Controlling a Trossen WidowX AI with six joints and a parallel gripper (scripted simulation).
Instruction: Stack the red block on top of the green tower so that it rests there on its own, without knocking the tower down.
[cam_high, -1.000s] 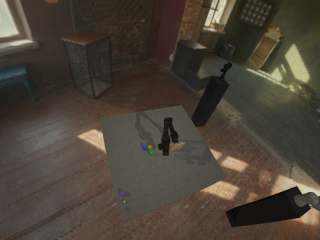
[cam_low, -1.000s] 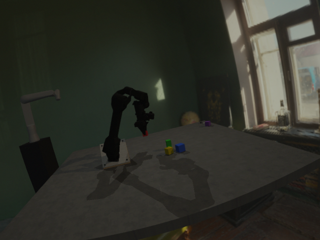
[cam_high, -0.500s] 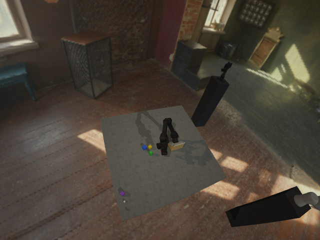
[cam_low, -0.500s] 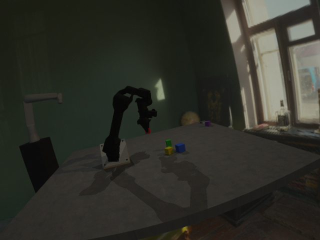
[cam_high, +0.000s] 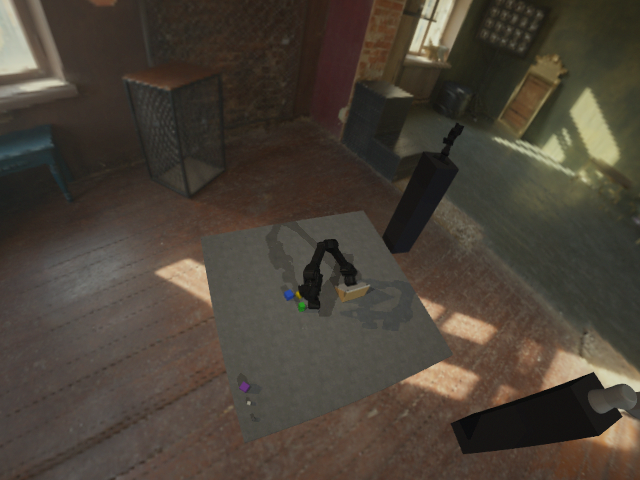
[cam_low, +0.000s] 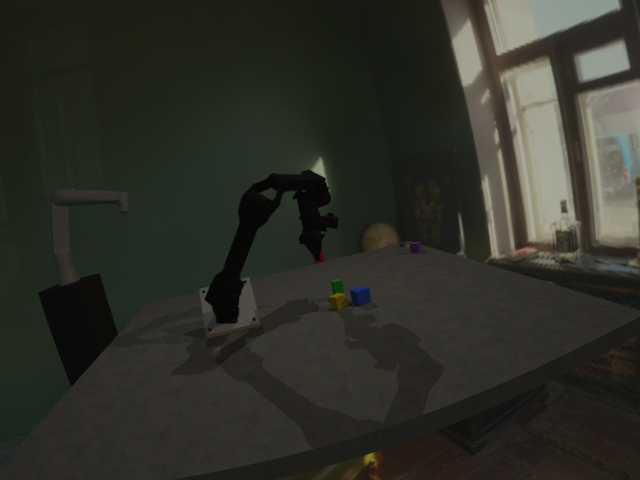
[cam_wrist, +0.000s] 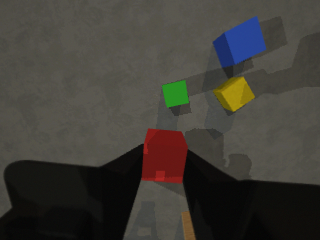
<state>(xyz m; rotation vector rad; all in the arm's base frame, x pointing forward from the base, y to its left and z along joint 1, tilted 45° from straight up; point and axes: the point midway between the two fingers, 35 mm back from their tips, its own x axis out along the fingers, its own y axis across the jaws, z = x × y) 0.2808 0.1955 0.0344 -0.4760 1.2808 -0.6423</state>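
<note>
My gripper tip is now 3 cm short of the yellow block, 11 cm to the left of it and 11 cm above it. Round my gripper tip: red block: 1 cm above; purple block: 42 cm ahead, 38 cm to the left, 11 cm below; blue block: 10 cm ahead, 11 cm to the right, 11 cm below.
</note>
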